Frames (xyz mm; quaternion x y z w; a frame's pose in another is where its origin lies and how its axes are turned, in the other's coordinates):
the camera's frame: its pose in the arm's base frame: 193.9 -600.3 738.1 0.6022 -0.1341 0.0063 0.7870
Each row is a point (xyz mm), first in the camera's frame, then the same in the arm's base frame.
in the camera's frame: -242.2 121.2 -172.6
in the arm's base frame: -25.2 -366.4 758.6
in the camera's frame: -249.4 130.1 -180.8
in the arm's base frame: -32.0 -355.1 763.5
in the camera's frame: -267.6 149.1 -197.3
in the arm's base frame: -49.5 -331.4 773.5
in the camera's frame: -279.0 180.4 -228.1
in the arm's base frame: -59.6 -291.9 793.3
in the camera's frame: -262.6 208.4 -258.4
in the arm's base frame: -42.4 -257.9 816.2
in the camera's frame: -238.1 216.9 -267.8
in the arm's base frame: -18.3 -250.4 827.3
